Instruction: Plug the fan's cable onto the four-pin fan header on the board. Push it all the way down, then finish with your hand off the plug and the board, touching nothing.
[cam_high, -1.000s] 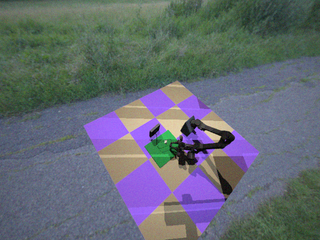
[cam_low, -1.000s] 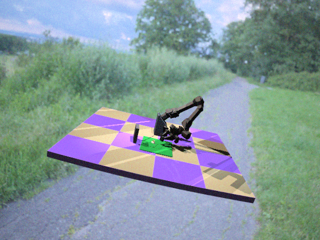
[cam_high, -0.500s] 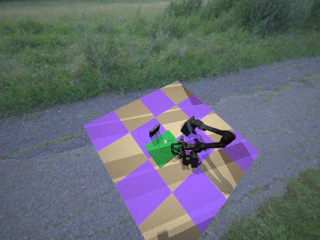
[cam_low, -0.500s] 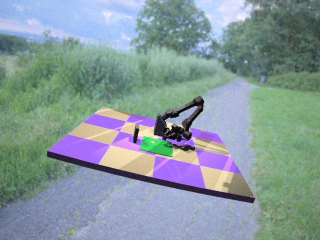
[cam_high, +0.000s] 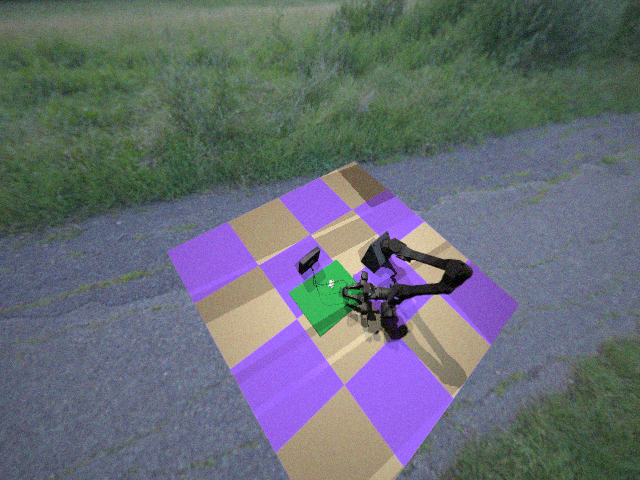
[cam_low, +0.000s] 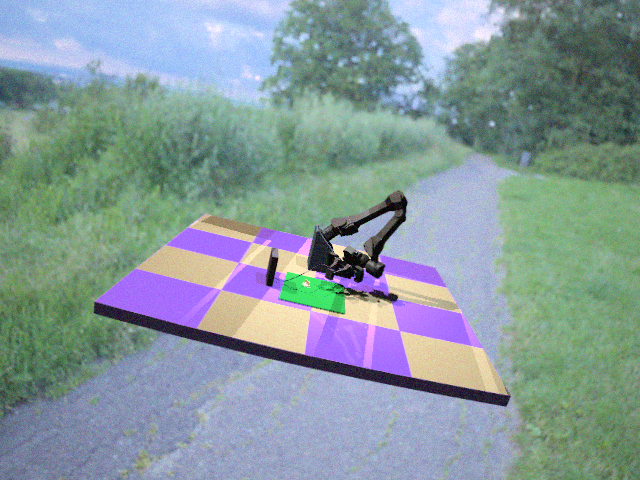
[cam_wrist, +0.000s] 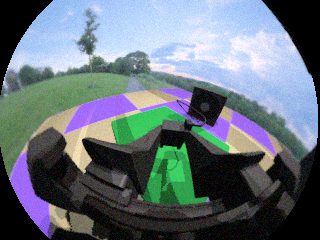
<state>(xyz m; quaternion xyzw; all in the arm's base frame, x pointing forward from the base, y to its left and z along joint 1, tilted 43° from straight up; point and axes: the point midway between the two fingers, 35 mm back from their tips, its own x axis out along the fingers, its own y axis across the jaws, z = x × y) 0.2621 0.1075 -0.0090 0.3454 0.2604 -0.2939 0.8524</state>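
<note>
My gripper tip is now 4 cm short of the green board, 4 cm to the left of it and 9 cm above it. The rest, counted from my gripper tip: white fan header 8 cm to the right, 8 cm below; dark plug 1 cm below; black fan 3 cm ahead, 21 cm to the right, 2 cm below.
</note>
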